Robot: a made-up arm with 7 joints.
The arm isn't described. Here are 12 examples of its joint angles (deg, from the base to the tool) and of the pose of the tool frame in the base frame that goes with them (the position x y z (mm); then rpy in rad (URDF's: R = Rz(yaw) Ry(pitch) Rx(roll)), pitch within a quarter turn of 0, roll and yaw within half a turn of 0).
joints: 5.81 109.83 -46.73 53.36 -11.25 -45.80 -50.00
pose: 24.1 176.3 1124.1 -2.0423 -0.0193 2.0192
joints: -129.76 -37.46 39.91 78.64 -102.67 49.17 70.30
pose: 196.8 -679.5 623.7 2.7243 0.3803 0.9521
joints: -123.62 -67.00 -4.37 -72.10 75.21 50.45 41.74
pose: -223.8 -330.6 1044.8 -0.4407 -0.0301 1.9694
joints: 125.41 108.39 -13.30 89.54 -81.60 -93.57 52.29
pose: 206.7 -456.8 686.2 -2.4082 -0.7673 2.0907
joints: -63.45 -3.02 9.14 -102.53 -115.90 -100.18 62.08
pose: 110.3 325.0 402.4 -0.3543 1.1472 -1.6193
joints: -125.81 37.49 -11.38 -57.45 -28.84 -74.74 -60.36
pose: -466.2 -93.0 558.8 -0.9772 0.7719 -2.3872
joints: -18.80 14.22 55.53 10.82 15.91 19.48 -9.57
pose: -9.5 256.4 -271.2 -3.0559 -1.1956 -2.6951
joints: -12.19 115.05 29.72 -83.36 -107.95 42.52 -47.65
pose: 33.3 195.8 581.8 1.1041 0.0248 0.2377
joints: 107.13 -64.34 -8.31 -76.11 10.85 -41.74 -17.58
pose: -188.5 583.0 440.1 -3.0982 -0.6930 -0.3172
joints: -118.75 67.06 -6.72 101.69 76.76 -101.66 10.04
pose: -243.1 -624.8 -158.2 -0.6329 -0.0926 0.2597
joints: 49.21 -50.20 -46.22 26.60 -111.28 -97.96 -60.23
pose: 277.1 259.9 920.7 -2.3103 -0.5943 1.4081
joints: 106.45 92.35 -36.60 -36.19 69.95 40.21 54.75
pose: -550.2 -291.2 849.8 -1.4329 0.4169 1.9975
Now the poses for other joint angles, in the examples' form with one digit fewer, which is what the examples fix.
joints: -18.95 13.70 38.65 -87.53 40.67 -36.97 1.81
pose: -126 -90 31 1.834 -0.508 0.877
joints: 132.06 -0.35 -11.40 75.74 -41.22 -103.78 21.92
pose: -65 -367 1420 -1.430 0.444 0.563
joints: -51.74 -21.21 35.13 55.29 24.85 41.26 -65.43
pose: 124 -477 -51 -2.348 -0.593 -2.939
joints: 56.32 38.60 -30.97 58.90 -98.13 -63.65 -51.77
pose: 245 211 1084 -2.465 -0.809 2.467
